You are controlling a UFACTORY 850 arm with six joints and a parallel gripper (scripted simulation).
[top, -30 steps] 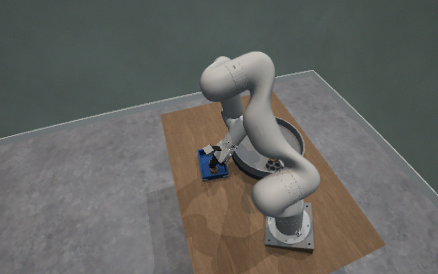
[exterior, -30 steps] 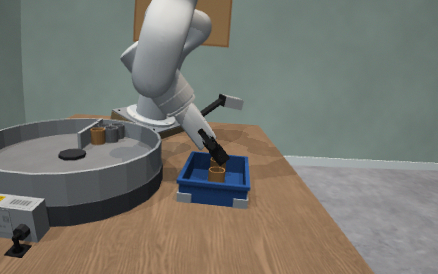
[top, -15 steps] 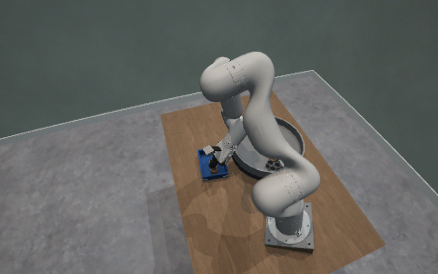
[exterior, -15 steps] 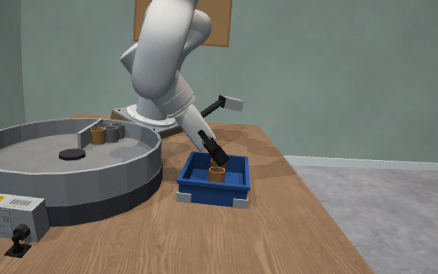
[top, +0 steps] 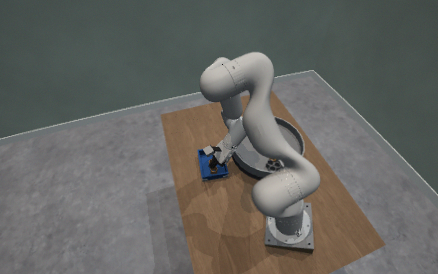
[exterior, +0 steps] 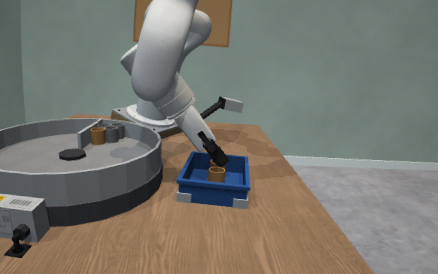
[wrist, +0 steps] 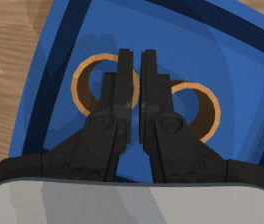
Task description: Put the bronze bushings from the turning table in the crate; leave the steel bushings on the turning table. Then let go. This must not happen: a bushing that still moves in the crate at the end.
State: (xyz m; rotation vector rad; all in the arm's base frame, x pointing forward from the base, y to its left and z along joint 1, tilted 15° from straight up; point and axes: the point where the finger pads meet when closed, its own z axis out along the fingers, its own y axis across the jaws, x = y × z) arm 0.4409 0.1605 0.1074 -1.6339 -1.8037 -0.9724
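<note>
Right now my hand is 40 mm above the blue crate, 30 mm short of it and 10 mm to the left of it. Also, from my hand: turning table: 350 mm to the right, 20 mm behind, 10 mm below.
</note>
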